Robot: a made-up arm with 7 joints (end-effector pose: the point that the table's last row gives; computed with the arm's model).
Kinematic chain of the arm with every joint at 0, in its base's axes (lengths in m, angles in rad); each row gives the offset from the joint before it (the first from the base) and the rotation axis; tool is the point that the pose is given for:
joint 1: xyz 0 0.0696 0 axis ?
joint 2: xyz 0 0.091 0 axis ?
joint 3: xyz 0 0 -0.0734 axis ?
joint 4: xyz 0 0 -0.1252 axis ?
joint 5: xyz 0 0 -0.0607 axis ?
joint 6: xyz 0 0 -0.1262 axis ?
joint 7: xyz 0 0 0 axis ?
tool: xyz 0 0 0
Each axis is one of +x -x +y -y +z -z.
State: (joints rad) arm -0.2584 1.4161 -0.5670 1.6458 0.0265 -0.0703 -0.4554
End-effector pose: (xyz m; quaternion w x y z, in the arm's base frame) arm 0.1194 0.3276 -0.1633 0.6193 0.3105 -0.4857 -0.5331
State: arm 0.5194 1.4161 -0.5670 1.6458 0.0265 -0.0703 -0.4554
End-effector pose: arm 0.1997 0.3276 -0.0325 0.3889 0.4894 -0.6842 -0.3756
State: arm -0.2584 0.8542 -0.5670 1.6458 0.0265 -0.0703 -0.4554
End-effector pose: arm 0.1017 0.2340 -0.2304 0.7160 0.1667 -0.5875 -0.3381
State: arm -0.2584 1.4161 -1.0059 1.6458 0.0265 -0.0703 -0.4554
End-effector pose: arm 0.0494 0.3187 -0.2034 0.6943 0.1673 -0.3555 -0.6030
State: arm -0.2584 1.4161 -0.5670 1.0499 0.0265 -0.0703 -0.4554
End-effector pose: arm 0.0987 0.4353 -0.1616 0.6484 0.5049 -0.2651 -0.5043
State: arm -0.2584 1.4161 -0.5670 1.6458 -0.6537 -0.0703 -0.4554
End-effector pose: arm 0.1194 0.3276 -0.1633 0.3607 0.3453 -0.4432 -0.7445
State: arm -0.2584 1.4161 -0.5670 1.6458 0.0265 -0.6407 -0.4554
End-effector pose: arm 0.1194 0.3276 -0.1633 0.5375 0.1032 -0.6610 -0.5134
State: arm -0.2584 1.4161 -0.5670 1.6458 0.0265 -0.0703 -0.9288
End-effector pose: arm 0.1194 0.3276 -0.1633 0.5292 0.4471 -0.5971 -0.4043
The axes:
joint 1: -y
joint 2: +x
joint 3: +z
joint 4: -y
joint 5: +z
joint 6: +y
joint 7: -x

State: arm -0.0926 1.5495 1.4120 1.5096 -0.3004 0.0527 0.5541
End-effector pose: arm 0.0460 0.3745 0.1762 0.3373 0.7376 -0.5449 -0.2126
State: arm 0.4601 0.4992 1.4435 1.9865 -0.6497 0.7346 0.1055
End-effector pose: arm 0.0314 0.3684 -0.0145 0.4011 0.6069 -0.4403 0.5262
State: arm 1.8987 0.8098 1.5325 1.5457 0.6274 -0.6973 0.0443
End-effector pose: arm 0.0024 0.4366 0.0084 0.7406 -0.1694 0.4166 -0.4993
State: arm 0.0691 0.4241 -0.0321 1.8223 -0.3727 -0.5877 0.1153
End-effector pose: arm 0.1902 0.2179 -0.1282 0.3013 0.1587 -0.8552 -0.3907
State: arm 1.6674 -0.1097 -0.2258 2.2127 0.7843 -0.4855 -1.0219
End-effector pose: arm 0.0681 0.1178 0.1532 0.1963 0.6499 0.6891 -0.2535
